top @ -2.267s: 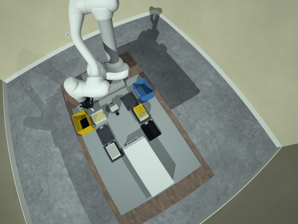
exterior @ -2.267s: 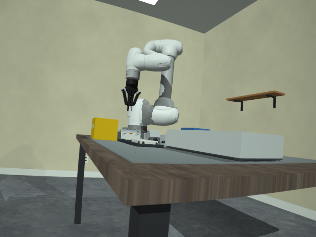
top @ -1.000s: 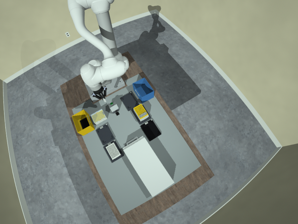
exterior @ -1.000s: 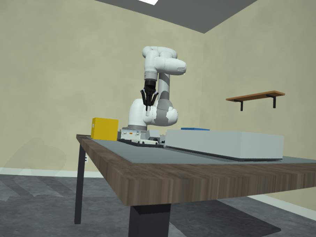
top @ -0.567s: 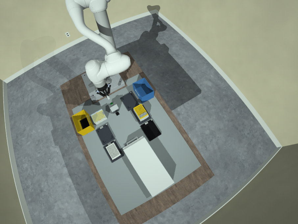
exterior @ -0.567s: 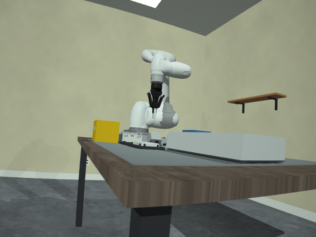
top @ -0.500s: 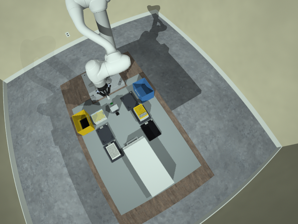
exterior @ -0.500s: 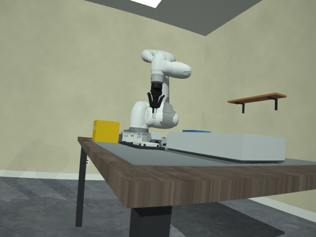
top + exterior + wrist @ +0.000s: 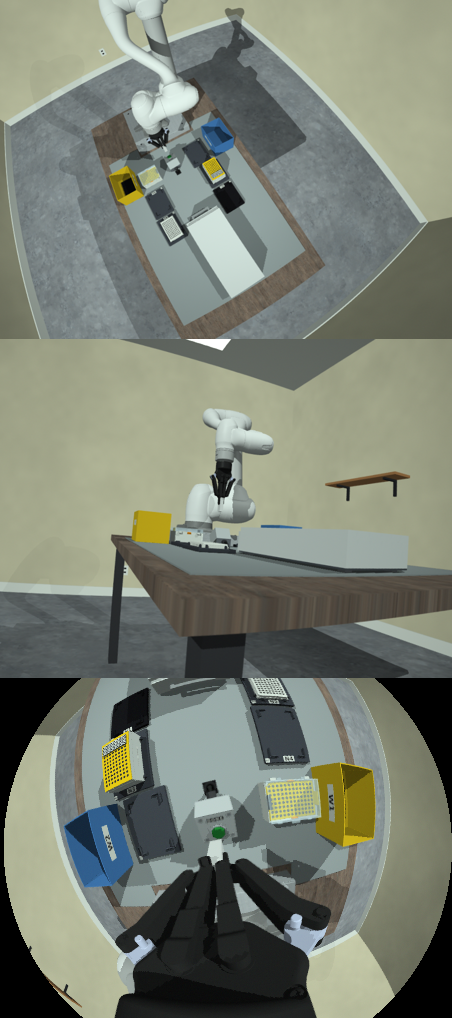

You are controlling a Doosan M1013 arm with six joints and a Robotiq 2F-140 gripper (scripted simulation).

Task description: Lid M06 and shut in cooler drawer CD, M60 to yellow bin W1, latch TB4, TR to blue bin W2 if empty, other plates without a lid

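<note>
Right now the green DONE key is 13 cm below my hand. The rest, counted from my hand: tip box lid: 17 cm to the right, 14 cm below, 3 cm ahead; tip box TB4: 17 cm to the right, 15 cm below, 3 cm ahead; dark lid park: 19 cm below, 16 cm to the left, 5 cm ahead.
</note>
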